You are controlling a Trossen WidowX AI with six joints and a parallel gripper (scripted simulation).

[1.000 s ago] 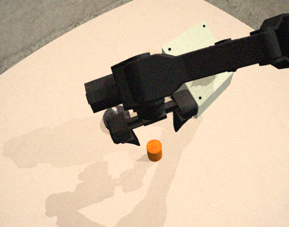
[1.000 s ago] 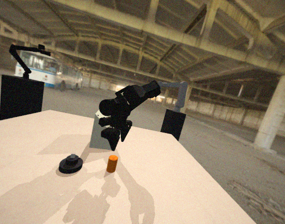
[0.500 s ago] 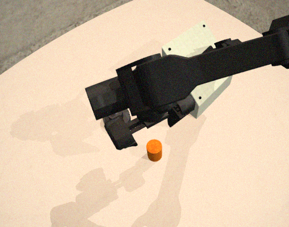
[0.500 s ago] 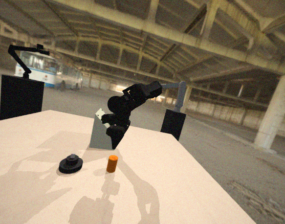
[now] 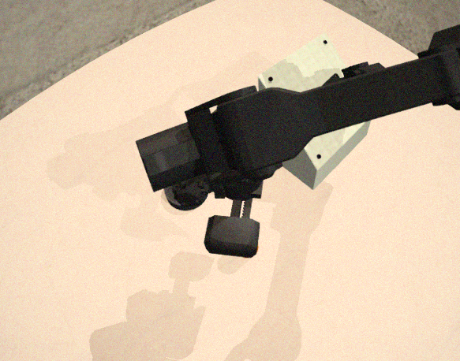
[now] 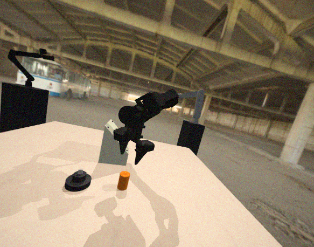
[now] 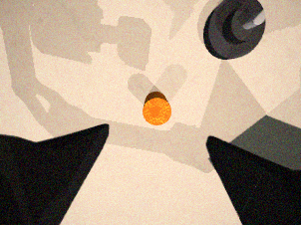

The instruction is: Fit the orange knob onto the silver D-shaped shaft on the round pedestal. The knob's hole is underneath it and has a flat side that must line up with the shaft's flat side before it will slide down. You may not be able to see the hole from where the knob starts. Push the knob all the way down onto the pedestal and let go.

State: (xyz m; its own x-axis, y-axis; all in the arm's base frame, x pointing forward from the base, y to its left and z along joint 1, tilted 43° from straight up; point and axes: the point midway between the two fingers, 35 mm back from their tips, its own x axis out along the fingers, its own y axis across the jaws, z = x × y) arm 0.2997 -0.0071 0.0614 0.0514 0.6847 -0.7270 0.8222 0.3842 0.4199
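My gripper tip is now 80 mm above the orange knob. Round my gripper tip: dark round pedestal: 10 mm behind, 160 mm to the right, 90 mm below.
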